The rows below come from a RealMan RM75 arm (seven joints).
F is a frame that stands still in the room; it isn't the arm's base.
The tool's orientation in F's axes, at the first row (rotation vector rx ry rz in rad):
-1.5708, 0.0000, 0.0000
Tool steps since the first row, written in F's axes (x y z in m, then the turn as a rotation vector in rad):
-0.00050, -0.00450, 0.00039, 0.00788, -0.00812, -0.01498
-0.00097, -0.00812, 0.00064, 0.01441, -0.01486, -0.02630
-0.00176, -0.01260, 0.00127, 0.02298, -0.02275, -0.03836
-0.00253, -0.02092, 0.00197, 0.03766, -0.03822, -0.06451
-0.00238, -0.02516, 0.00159, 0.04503, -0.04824, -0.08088
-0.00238, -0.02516, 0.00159, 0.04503, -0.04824, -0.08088
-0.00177, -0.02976, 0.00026, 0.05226, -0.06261, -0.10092
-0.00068, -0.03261, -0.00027, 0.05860, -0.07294, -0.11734
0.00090, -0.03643, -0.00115, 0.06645, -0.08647, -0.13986
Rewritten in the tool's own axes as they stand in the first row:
-0.00050, -0.00039, -0.00450, 0.00788, 0.01498, -0.00812
-0.00097, -0.00064, -0.00812, 0.01441, 0.02630, -0.01486
-0.00176, -0.00127, -0.01260, 0.02298, 0.03836, -0.02275
-0.00253, -0.00197, -0.02092, 0.03766, 0.06451, -0.03822
-0.00238, -0.00159, -0.02516, 0.04503, 0.08088, -0.04824
-0.00238, -0.00159, -0.02516, 0.04503, 0.08088, -0.04824
-0.00177, -0.00026, -0.02976, 0.05226, 0.10092, -0.06261
-0.00068, 0.00027, -0.03261, 0.05860, 0.11734, -0.07294
0.00090, 0.00115, -0.03643, 0.06645, 0.13986, -0.08647

